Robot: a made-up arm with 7 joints.
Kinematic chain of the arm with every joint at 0, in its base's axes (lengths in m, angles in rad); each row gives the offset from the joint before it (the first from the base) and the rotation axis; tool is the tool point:
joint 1: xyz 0 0 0.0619 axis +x
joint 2: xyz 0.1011 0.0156 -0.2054 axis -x
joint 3: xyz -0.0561 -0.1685 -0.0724 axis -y
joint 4: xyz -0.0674 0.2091 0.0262 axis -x
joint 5: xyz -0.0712 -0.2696 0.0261 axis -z
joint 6: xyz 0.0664 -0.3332 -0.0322 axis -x
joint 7: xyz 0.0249 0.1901 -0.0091 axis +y
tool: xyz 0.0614 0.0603 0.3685
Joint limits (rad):
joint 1: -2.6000..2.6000
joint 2: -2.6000..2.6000
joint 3: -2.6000..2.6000
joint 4: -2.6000..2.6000
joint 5: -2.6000..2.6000
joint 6: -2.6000..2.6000
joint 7: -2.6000..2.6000
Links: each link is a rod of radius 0.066 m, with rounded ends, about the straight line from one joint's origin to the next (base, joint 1, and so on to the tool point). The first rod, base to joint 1, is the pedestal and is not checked.
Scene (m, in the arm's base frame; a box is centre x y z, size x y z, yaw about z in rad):
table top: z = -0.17
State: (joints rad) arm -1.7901 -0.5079 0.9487 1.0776 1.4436 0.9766 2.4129
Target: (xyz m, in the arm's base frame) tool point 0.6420 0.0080 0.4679
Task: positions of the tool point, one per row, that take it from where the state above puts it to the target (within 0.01 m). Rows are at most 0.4 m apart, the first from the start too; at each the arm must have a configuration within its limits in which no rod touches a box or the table.
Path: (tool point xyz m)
1: -0.3222 -0.7254 0.7409
2: -0.0063 -0.6407 0.8612
3: 0.2965 -0.4370 0.8715
4: 0.5265 -0.1887 0.7342
5: 0.6420 0.0080 0.4679

